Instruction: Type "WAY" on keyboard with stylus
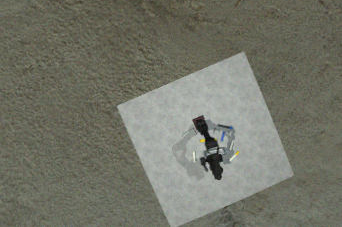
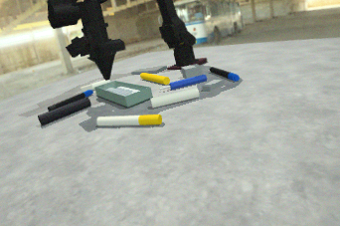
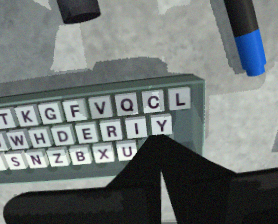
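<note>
Right now the blue stylus is 16 cm to the left of my gripper tip, 10 cm behind it and 3 cm below it. Also, from my gripper tip: grey block (20 cm behind, 12 cm to the left, 3 cm below); stylus tip (14 cm to the left, 7 cm behind, 3 cm below); yellow cylinder (13 cm behind, 3 cm to the left, 3 cm below).
</note>
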